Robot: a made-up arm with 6 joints. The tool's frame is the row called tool. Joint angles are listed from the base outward.
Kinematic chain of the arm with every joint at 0, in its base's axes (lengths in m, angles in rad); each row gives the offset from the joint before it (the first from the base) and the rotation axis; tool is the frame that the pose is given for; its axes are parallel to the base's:
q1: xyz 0 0 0.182 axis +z
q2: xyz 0 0.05 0 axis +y
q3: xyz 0 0 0.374 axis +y
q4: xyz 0 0 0.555 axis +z
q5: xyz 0 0 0 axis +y
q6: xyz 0 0 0.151 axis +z
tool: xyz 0 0 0
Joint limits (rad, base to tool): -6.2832..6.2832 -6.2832..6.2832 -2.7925..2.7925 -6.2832..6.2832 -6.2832..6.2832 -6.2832..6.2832
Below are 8 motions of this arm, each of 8 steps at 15 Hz.
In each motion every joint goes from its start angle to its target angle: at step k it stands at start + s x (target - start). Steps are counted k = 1, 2, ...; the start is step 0. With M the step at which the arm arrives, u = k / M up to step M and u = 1 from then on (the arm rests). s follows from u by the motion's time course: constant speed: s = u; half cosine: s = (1 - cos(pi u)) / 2; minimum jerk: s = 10 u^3 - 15 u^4 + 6 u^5.
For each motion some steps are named. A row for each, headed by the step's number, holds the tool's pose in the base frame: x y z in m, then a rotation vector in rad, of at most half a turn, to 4 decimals.
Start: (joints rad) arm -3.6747 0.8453 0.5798 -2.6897 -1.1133 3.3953
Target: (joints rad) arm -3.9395 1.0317 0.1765 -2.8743 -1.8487 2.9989
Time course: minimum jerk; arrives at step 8
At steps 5, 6, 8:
5: -0.7172 0.5057 0.4159 2.7533 -0.8983 -0.4770
6: -0.6805 0.5326 0.4214 2.8011 -0.8535 -0.3559
8: -0.6573 0.5474 0.4252 2.8216 -0.8275 -0.2810

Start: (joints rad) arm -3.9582 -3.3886 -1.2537 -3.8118 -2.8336 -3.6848
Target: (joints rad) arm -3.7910 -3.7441 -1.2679 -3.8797 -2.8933 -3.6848
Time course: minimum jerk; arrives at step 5
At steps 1, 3, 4, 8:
1: -0.3668 0.3516 -0.2340 2.0576 -0.8214 1.7820
3: -0.4611 0.3591 -0.1034 2.3073 -0.8955 1.6597
4: -0.4945 0.3517 -0.0450 2.4079 -0.9211 1.5911
8: -0.5013 0.3492 -0.0318 2.4299 -0.9264 1.5744

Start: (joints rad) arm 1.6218 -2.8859 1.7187 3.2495 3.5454 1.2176
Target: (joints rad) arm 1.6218 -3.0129 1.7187 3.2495 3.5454 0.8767
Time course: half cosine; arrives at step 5
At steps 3, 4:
3: -0.0339 -0.4429 0.0006 -1.3966 -0.5680 -0.4720
4: -0.0342 -0.4369 -0.0133 -1.3468 -0.6170 -0.5469

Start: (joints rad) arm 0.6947 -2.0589 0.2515 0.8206 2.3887 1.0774
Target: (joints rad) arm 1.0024 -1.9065 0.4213 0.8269 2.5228 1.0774
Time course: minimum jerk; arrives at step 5
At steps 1, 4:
1: -0.6723 -0.4157 -0.0183 -0.6463 0.7401 1.2422
4: -0.5273 -0.5858 0.1445 -0.8082 1.0850 1.4145

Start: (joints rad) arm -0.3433 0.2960 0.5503 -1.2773 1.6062 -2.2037
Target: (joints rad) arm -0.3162 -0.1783 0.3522 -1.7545 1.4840 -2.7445
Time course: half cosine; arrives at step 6
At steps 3, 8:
3: 0.2532 -0.1931 1.0390 0.9169 -1.4253 1.1251
8: -0.0258 -0.0946 1.1143 0.6468 -1.4038 1.0612

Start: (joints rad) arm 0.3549 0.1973 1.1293 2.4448 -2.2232 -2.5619
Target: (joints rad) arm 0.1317 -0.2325 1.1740 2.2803 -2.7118 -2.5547
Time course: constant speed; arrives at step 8
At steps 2, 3, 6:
2: 0.4690 0.1210 0.6293 -0.9649 -2.6624 1.1029
3: 0.4401 0.1020 0.6556 -1.0598 -2.6059 1.0916
6: 0.3434 0.0571 0.7232 -1.3311 -2.4206 1.0266

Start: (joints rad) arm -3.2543 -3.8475 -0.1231 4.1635 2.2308 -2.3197
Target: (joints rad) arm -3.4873 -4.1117 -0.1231 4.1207 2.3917 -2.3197
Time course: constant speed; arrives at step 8
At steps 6, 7, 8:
6: -0.6681 0.2389 -0.2310 0.8697 0.8024 2.8000
7: -0.6720 0.2597 -0.2070 0.9354 0.7467 2.7721
8: -0.6745 0.2806 -0.1827 0.9990 0.6898 2.7424

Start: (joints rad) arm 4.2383 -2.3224 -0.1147 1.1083 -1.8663 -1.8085
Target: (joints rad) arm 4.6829 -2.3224 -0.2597 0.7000 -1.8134 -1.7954
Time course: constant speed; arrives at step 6
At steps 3, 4, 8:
3: 0.0634 0.5049 -0.5420 -0.3621 -1.7694 0.9515
4: 0.0288 0.4903 -0.5529 -0.2941 -1.8342 1.0664
8: -0.0310 0.4547 -0.5725 -0.1372 -1.9605 1.2900

